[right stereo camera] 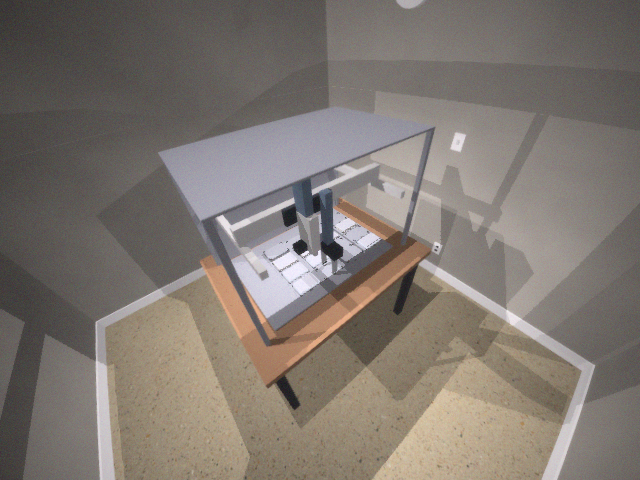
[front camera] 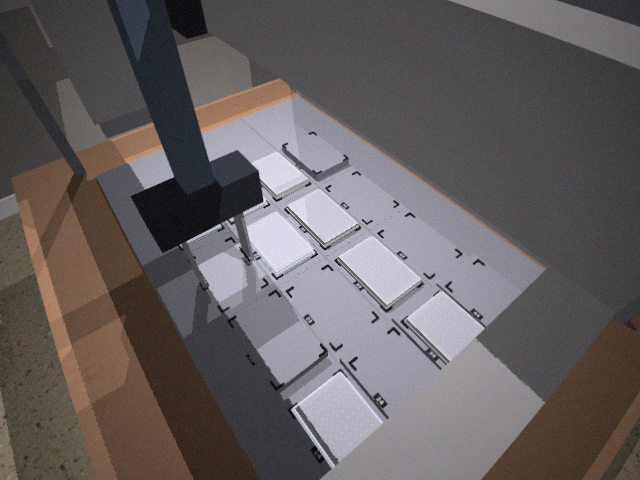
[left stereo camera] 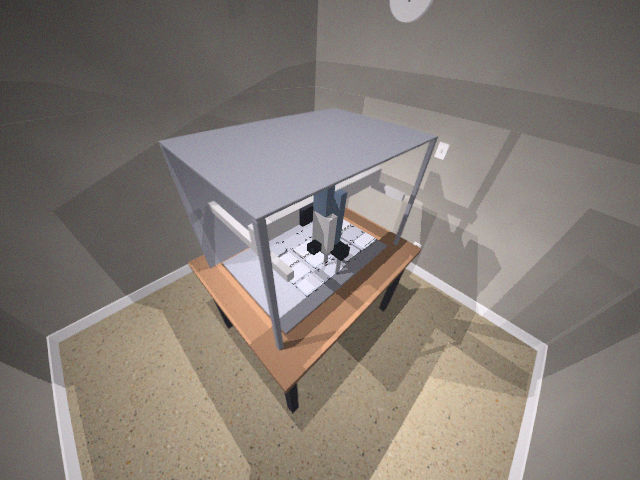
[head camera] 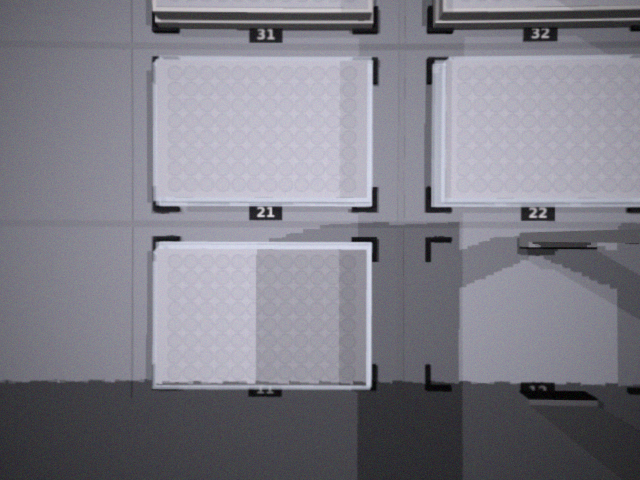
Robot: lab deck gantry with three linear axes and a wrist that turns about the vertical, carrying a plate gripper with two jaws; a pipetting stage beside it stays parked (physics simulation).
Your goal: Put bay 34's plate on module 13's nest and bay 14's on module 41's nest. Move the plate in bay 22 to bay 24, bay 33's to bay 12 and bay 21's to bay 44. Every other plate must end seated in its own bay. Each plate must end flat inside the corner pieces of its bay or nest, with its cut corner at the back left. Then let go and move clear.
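Frame: origin at the robot's base, x up, y back, z right, level; millimetres.
Where they show: gripper, fingertip midpoint: (right stereo camera: 329,267) (front camera: 225,267) (left stereo camera: 331,267) (head camera: 551,319); robot's base at its link origin: (right stereo camera: 301,295) (left stereo camera: 307,296) (head camera: 159,383).
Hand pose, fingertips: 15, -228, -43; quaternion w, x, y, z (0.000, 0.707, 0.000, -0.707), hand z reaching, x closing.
Things, the pixels of their centre, and the offset from my fingertips, as dx, dy, dz. "spot": a spot on its surface instead.
- bare bay 12 at a spot on its surface: (head camera: 491,315) spot: -15, +27, +1
- bay 21 at a spot on its surface: (head camera: 263,129) spot: +0, +163, -107
- bay 22 at a spot on its surface: (head camera: 542,129) (front camera: 274,237) spot: -1, +5, -107
- bay 33 at a spot on its surface: (front camera: 379,271) spot: +0, -171, -209
- bay 34 at a spot on its surface: (front camera: 444,322) spot: +14, -307, -214
- bay 14 at a spot on its surface: (front camera: 343,418) spot: +14, -317, -4
- module 41 at the middle of its body: (front camera: 314,154) (left stereo camera: 274,252) (right stereo camera: 276,251) -4, +164, -321
- Bay 24 at a spot on its surface: (front camera: 395,359) spot: +0, -300, -119
- Bay 44 at a spot on its surface: (front camera: 488,286) spot: +0, -308, -335
- bay 11 at a spot on its surface: (head camera: 258,315) spot: +0, +166, -1
- bay 31 at a spot on its surface: (front camera: 281,174) spot: +0, +149, -217
- bay 32 at a spot on its surface: (front camera: 323,215) spot: +0, -6, -214
My gripper (front camera: 226,272) (head camera: 559,322) (left stereo camera: 332,267) (right stereo camera: 329,265) is open and empty, its jaws spread front and back over bare bay 12 (head camera: 491,315). White plates sit in bay 21 (head camera: 263,129), bay 22 (front camera: 279,242) (head camera: 542,129), bay 33 (front camera: 379,271), bay 34 (front camera: 444,322) and bay 14 (front camera: 343,418). In the front view, raised module 13 (front camera: 292,353) and module 41 (front camera: 315,153) carry no plate. Bay 24 (front camera: 395,359) is bare where it shows; a pale beam hides part of it. Bay 44 (front camera: 488,286) is bare. The gripper body partly hides bay 21's plate in the front view.
Other plates sit in bay 11 (front camera: 204,235) (head camera: 258,315), bay 31 (front camera: 281,174) and bay 32 (front camera: 323,215). The grey pipetting stage (left stereo camera: 324,232) (right stereo camera: 309,235) hangs beside the gripper. A pale beam (front camera: 454,413) crosses the front view's lower right. Hood posts (left stereo camera: 268,289) stand at the deck's edge.
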